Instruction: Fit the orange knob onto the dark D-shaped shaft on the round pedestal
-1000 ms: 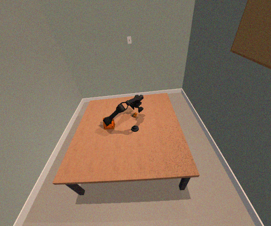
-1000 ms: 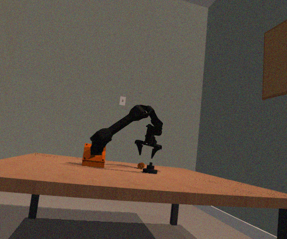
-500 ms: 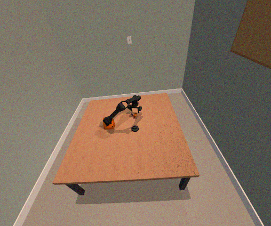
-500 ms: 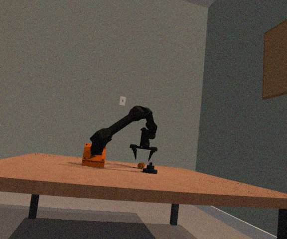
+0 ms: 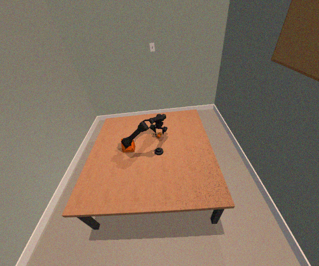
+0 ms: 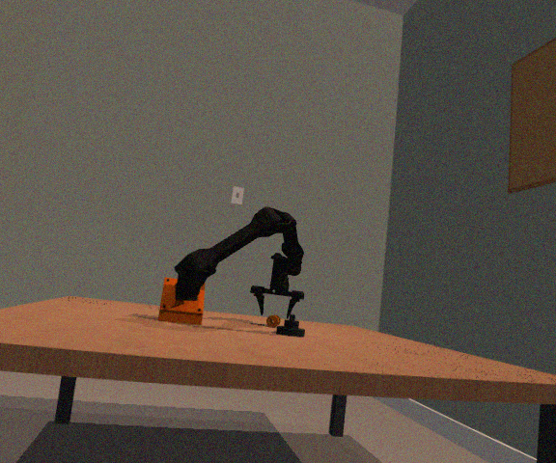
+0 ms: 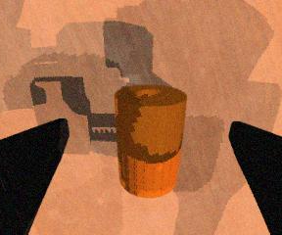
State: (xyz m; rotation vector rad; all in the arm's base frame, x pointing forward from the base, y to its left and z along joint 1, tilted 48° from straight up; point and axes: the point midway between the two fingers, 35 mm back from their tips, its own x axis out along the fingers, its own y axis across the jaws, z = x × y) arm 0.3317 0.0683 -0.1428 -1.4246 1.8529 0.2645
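Now: the orange knob 10 mm to the right of my gripper tip, 10 mm below it and 10 mm behind it. Also, from my gripper tip: pedestal 250 mm to the right, 20 mm behind.
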